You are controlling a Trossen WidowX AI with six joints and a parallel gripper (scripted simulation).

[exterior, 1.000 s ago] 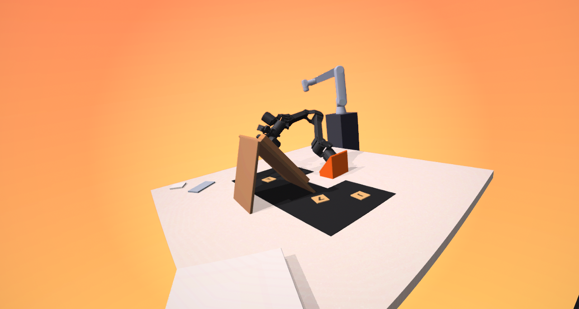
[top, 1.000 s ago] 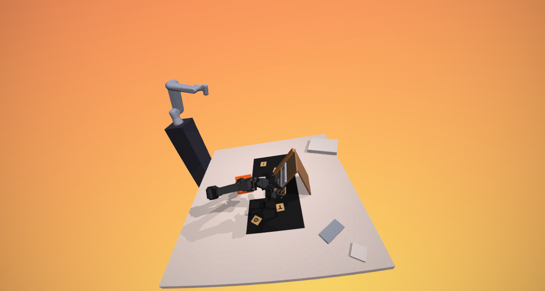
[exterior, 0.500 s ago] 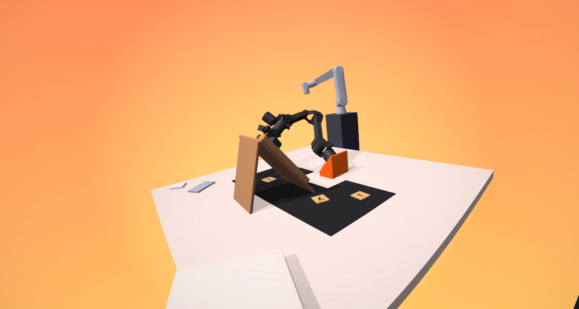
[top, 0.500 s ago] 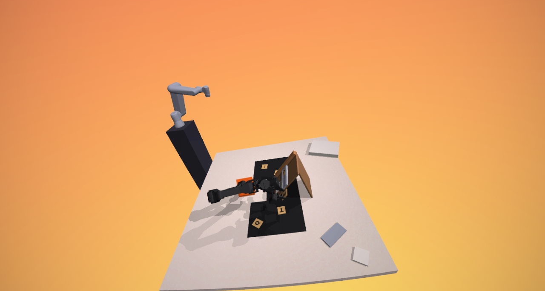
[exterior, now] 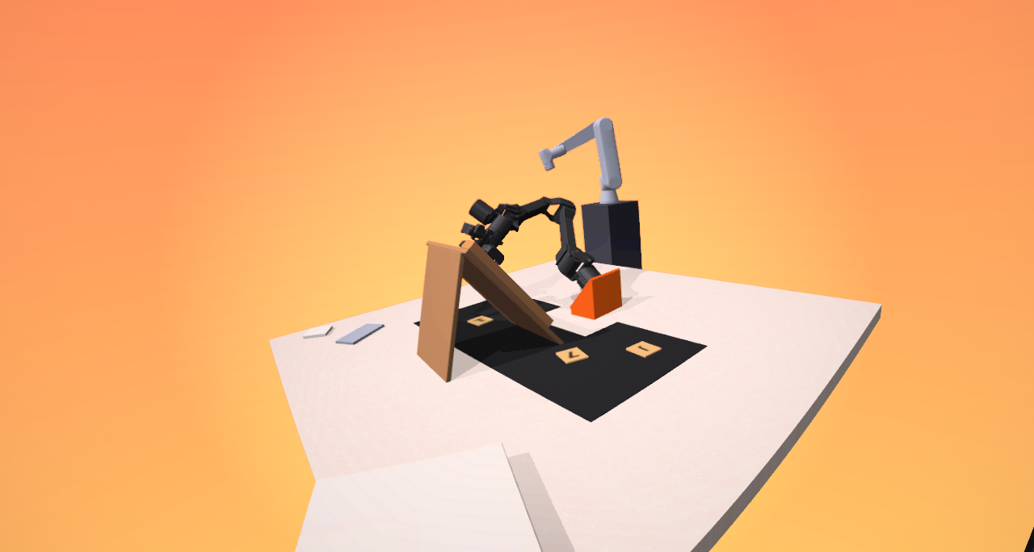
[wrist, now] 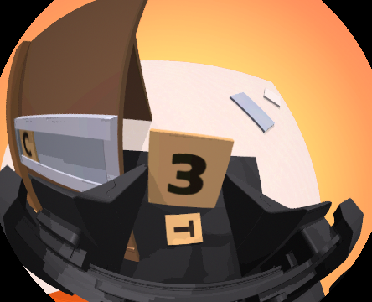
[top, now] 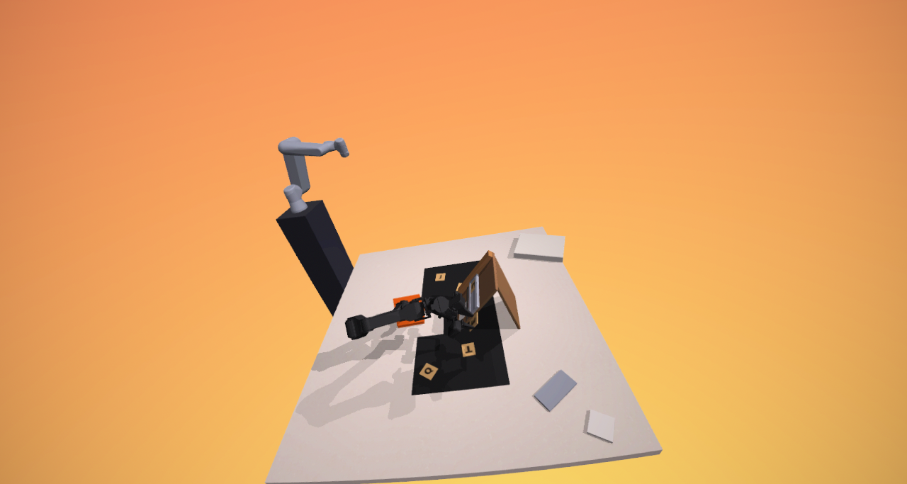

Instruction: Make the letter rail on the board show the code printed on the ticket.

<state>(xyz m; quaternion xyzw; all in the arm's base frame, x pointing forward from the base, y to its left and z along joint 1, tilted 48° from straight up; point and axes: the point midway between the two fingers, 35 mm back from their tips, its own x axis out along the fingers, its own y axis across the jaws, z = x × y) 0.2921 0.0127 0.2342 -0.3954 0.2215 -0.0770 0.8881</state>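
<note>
The white ticket lies 130 mm to the left of my gripper tip, 80 mm below it and 60 mm behind it. From my gripper tip the other things lie so: black mat (180 mm to the left, 160 mm below, 140 mm behind); then grey slab (290 mm ahead, 200 mm to the right, 160 mm below); then white square (410 mm ahead, 320 mm to the right, 160 mm below).
</note>
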